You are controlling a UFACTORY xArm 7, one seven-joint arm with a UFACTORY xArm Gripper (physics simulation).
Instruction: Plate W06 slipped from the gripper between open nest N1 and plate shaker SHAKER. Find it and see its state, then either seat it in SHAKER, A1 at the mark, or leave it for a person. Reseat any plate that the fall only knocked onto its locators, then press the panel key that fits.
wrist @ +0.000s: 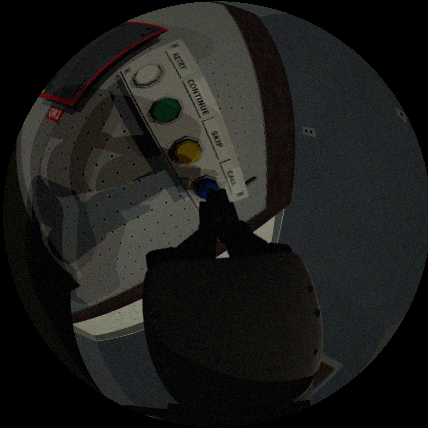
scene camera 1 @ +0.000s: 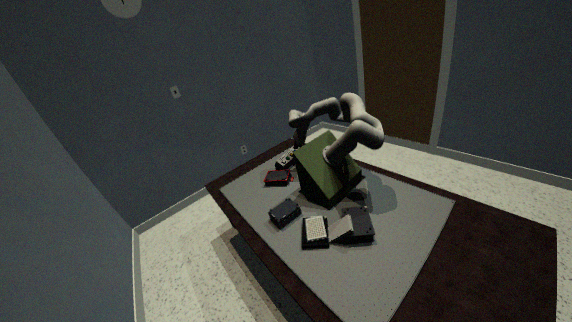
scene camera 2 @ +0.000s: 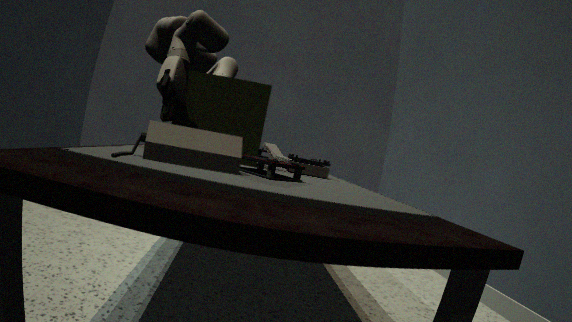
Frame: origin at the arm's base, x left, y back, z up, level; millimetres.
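Where they show: gripper, fingertip midpoint: [wrist: 213,199] [scene camera 1: 295,148] [scene camera 2: 166,119]; arm's base, origin of the base link: [scene camera 1: 331,156] [scene camera 2: 211,106].
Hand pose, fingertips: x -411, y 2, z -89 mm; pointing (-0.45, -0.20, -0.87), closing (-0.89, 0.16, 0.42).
Observation:
Each offset is from my fingertips to the top centre of the thing. "*": to the spot under its first point.
The key panel @(dx -3, dy -79, dz -8 mm) [scene camera 1: 285,160] [scene camera 2: 195,138] [wrist: 192,126] carries white, green, yellow and blue keys. My gripper [scene camera 1: 297,146] [scene camera 2: 166,119] [wrist: 213,199] is shut and empty, its tips over the edge of the blue CALL key @(dx -9, dy -1, dz -18 mm) [wrist: 204,186]; whether they touch or press it I cannot tell. In scene camera 1, a pale plate [scene camera 1: 341,229] lies tilted, one end up against a dark device @(dx +746, dy -178, dz -28 mm) [scene camera 1: 359,224], probably SHAKER. Another pale plate @(dx +634, dy -334, dz -47 mm) [scene camera 1: 316,227] lies, seemingly flat, on a black nest @(dx +634, dy -340, dz -64 mm) [scene camera 1: 315,245]. A dark block @(* dx +464, dy -396, dz -37 mm) [scene camera 1: 284,212] shows no pale plate on top. Plate labels are unreadable.
The red-edged QR1 tray @(dx +123, dy -250, dz -46 mm) [scene camera 1: 277,176] [wrist: 107,60] lies beside the panel. The green wedge-shaped arm base [scene camera 1: 317,167] [scene camera 2: 230,105] stands between the panel and the tilted plate. The dark table edge [scene camera 2: 300,240] [wrist: 280,125] runs past the panel's outer side.

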